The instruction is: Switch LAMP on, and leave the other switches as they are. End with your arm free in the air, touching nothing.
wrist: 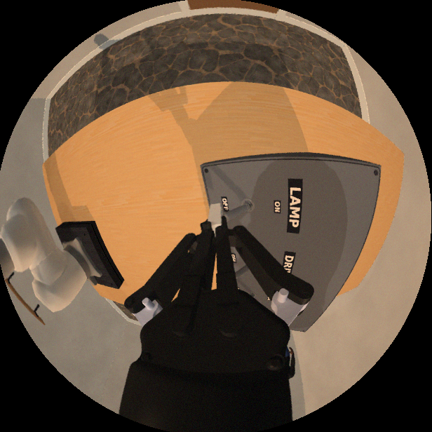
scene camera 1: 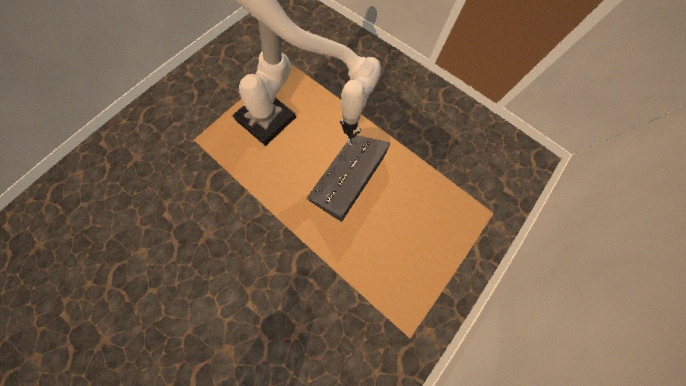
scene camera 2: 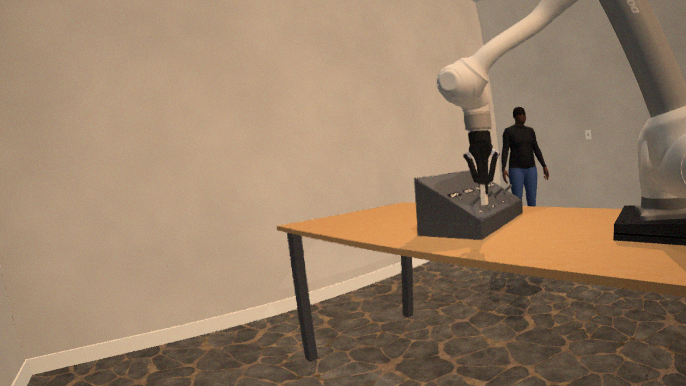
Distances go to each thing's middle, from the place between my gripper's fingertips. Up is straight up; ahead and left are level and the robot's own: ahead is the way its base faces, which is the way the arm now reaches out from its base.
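Dark grey switch panel [scene camera 2: 443, 202]: from my hand, 110 mm ahead, 180 mm to the right, 20 mm below.
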